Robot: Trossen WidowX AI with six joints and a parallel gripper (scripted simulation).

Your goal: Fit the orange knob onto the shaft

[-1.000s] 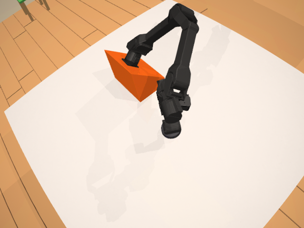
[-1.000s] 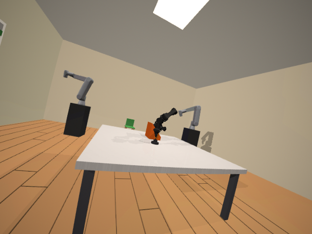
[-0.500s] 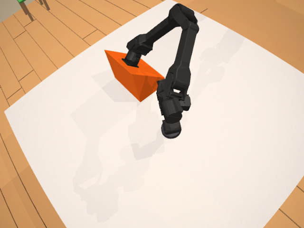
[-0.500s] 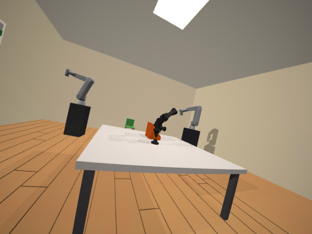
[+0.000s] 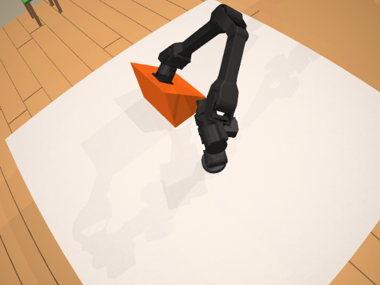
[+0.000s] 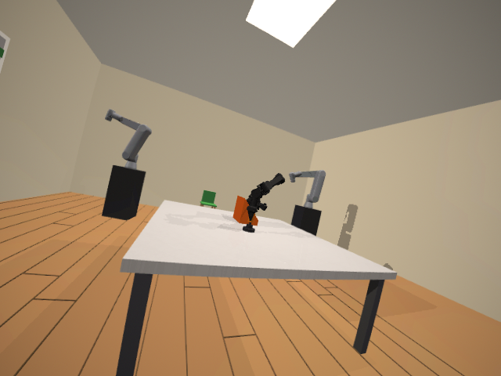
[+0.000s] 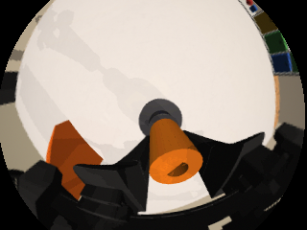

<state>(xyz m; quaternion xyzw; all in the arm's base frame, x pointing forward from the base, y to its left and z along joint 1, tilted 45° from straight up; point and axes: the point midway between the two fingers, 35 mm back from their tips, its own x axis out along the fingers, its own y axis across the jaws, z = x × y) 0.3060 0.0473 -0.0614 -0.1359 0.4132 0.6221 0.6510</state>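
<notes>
Now: the orange knob 2 cm above my gripper tip. The rest, counted from my gripper tip: round pedestal 4 cm below.
</notes>
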